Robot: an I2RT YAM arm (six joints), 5 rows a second.
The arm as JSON. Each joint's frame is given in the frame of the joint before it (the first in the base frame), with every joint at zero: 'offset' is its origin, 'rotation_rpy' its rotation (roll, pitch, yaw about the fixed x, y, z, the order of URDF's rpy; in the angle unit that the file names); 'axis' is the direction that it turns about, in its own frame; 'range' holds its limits. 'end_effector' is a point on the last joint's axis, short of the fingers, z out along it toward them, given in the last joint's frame.
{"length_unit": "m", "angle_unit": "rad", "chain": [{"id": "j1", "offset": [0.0, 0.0, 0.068], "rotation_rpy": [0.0, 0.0, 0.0], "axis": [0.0, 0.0, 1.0], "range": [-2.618, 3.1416]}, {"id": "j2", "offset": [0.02, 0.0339, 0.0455], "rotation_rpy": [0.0, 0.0, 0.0], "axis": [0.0, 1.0, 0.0], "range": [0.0, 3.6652]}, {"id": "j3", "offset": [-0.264, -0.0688, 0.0], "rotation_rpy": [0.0, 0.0, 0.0], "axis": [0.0, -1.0, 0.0], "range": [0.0, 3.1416]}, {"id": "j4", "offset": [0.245, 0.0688, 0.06], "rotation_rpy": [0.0, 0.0, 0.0], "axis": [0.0, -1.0, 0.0], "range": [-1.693, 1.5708]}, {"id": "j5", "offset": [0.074, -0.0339, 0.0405], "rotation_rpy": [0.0, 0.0, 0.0], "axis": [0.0, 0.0, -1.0], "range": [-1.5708, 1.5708]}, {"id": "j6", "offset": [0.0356, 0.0, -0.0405], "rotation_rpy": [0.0, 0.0, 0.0], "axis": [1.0, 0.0, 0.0], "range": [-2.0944, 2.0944]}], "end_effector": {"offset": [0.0, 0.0, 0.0], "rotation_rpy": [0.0, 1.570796, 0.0]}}
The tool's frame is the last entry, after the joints.
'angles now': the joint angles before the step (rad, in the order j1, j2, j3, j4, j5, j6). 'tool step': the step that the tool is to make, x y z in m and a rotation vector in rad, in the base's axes. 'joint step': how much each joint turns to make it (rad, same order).
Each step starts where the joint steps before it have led.
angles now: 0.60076, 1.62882, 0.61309, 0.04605, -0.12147, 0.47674
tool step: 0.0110, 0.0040, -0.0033, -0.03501, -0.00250, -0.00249
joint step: -0.00735, 0.05285, 0.04820, -0.01529, 0.02250, -0.02108
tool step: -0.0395, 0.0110, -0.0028, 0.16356, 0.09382, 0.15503
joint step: 0.09345, -0.07289, -0.11466, 0.07493, -0.18948, 0.05509
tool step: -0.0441, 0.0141, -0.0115, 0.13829, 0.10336, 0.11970
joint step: 0.14391, -0.01851, -0.12385, 0.17026, -0.12256, 0.13012
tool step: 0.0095, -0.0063, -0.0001, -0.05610, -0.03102, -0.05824
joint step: -0.03777, 0.00076, 0.01636, -0.04362, 0.06072, -0.02326
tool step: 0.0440, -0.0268, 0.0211, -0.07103, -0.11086, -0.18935
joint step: -0.18001, -0.04320, 0.08193, -0.10782, 0.10522, -0.07261
